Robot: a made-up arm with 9 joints.
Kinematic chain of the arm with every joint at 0, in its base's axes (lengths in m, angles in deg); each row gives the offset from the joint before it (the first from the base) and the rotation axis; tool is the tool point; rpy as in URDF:
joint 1: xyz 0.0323 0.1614 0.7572 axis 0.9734 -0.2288 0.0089
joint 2: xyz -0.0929 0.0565 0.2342 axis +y
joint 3: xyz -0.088 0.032 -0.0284 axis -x
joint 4: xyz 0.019 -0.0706 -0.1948 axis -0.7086 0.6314 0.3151
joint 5: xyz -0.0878 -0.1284 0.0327 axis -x
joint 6: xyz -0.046 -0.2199 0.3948 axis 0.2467 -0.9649 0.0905
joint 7: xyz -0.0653 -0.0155 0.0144 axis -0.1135 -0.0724 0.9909
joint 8: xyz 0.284 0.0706 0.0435 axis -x
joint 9: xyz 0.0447 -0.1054 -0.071 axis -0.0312 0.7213 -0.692
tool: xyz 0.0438 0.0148 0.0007 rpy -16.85 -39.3 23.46
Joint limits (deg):
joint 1: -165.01..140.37
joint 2: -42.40..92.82
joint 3: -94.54..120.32
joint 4: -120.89..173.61
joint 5: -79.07..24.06
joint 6: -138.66..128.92
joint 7: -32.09..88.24
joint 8: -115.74..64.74
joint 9: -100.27..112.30
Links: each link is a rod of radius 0.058 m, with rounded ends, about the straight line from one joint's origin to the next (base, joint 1, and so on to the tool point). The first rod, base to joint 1, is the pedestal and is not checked.
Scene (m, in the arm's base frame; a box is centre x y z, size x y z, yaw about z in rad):
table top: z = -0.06
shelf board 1: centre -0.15 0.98 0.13 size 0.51 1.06 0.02 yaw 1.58
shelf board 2: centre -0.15 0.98 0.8 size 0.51 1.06 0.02 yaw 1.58
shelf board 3: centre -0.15 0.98 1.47 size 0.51 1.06 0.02 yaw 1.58
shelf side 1: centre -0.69 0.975 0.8 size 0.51 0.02 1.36 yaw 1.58
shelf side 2: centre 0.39 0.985 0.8 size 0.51 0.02 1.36 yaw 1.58
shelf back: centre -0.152 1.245 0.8 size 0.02 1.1 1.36 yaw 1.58
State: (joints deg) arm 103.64 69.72 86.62 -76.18 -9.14 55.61 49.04 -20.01 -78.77
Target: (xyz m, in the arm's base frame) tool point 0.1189 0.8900 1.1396
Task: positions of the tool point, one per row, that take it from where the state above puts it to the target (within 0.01 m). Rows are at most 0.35 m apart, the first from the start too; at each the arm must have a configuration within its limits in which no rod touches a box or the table.
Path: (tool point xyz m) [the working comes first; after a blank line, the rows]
Joints at the target: -12.91 75.96 120.32 -18.15 -5.38 59.23 22.06 -14.45 -71.52
Straight joint move there: touches shelf board 3.

1: -0.0149 -0.7209 0.7541
2: 0.0283 -0.6196 1.0731
3: 0.0764 -0.4060 1.3102
4: 0.1188 -0.1291 1.4306
5: 0.1452 0.1548 1.4268
6: 0.1474 0.3943 1.3172
7: 0.1220 0.5543 1.1396
8: 0.1299 0.6655 1.1499
9: 0.1284 0.7785 1.1507
10: 0.1189 0.8900 1.1395

